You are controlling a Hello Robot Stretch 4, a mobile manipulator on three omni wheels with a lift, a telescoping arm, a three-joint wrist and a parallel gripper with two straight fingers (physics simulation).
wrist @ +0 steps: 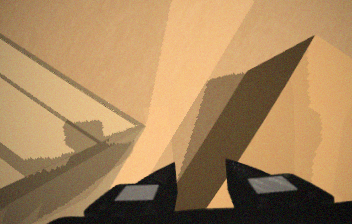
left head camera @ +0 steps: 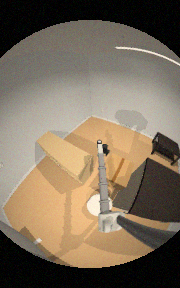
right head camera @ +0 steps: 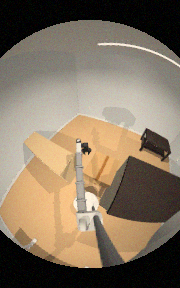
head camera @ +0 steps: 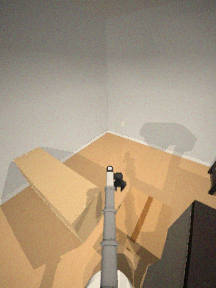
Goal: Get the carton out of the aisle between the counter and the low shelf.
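Pixels of known places: gripper, fingertip midpoint: (wrist: 201,175) (right head camera: 86,154) (head camera: 118,191); robot's base, origin of the base link: (left head camera: 98,204) (right head camera: 86,202).
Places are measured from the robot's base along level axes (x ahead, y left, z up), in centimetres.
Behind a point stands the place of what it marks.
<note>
The carton (head camera: 142,218) @(y -31.1, x 51.9, z 38.0 cm) (left head camera: 118,173) @(y -31.1, x 46.0, z 37.9 cm) (right head camera: 102,168) @(y -31.9, x 51.2, z 38.0 cm) (wrist: 280,135) @(y -20.8, x 72.2, z 37.9 cm) is a tan box with a brown tape strip on top. It stands on the floor in the aisle between the dark-topped counter (head camera: 205,240) @(y -45.3, x 22.8, z 88.3 cm) (left head camera: 157,192) @(y -51.1, x 2.5, z 88.3 cm) (right head camera: 147,192) @(y -59.2, x -0.4, z 88.3 cm) on the right and the pale low shelf (head camera: 60,186) @(y 49.1, x 71.8, z 58.3 cm) (left head camera: 64,154) @(y 50.9, x 72.2, z 58.3 cm) (right head camera: 49,154) @(y 48.7, x 71.6, z 58.3 cm) (wrist: 35,95) @(y 44.2, x 82.7, z 5.3 cm) on the left. My gripper (head camera: 120,185) (left head camera: 105,150) (right head camera: 86,150) (wrist: 201,175) @(y -8.7, x 71.9, z 52.0 cm) is open and empty, above the carton's shelf-facing side. In the wrist view the carton's dark side face shows behind and between the fingers. The carton's near left part is partly hidden by my arm in the head view.
A small dark table (head camera: 213,176) @(y -171.3, x 120.6, z 12.3 cm) (left head camera: 166,142) @(y -192.8, x 98.8, z 42.4 cm) (right head camera: 157,139) @(y -199.7, x 95.5, z 42.4 cm) stands beyond the counter near the right wall. Grey walls meet in a corner behind the aisle. My extended arm (head camera: 109,220) @(y 0.1, x 33.1, z 85.8 cm) (left head camera: 103,175) @(y -0.8, x 30.2, z 85.8 cm) (right head camera: 79,177) @(y -0.4, x 27.5, z 85.8 cm) reaches between the shelf and the counter.
</note>
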